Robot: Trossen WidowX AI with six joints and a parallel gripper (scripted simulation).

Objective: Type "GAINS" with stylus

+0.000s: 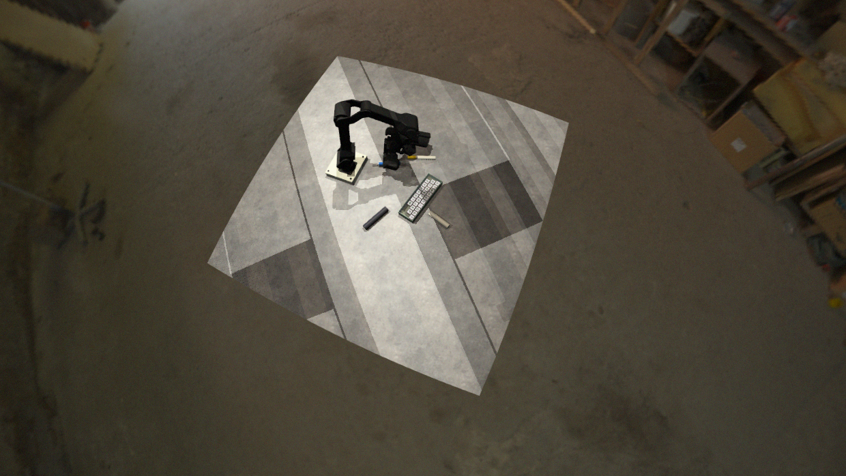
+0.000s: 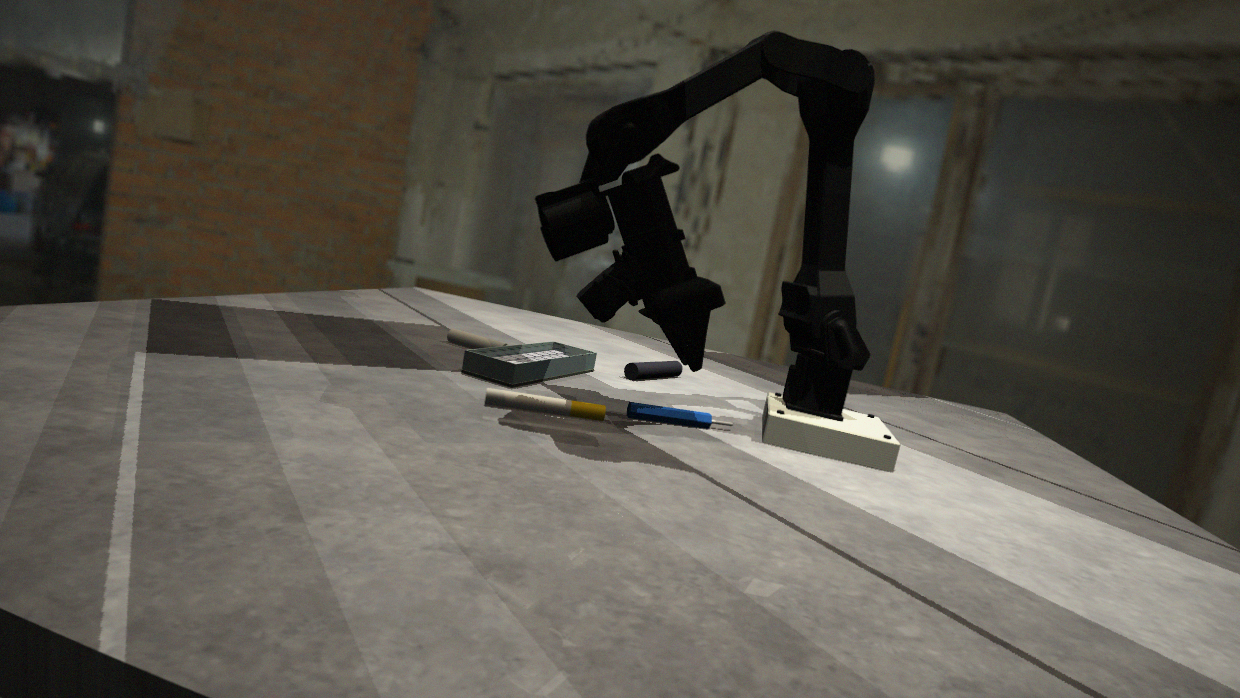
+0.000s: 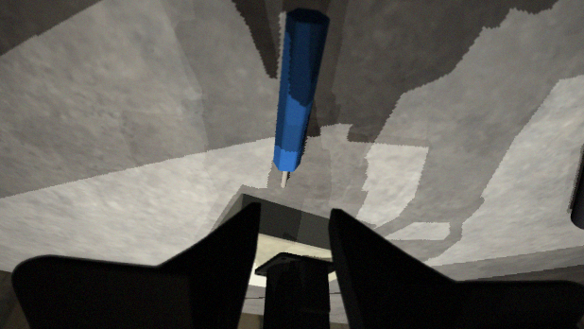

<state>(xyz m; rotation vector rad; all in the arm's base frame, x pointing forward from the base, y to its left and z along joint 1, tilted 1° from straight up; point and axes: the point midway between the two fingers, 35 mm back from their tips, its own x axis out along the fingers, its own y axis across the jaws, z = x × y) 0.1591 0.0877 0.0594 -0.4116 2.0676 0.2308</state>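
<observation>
My gripper tip is 2 cm past the blue stylus and 6 cm above it. Round my gripper tip: stylus tip 5 cm behind, 2 cm to the right, 6 cm below; then black cylinder 7 cm ahead, 24 cm to the right, 5 cm below; then cream cylinder 31 cm ahead, 15 cm to the right, 5 cm below.
</observation>
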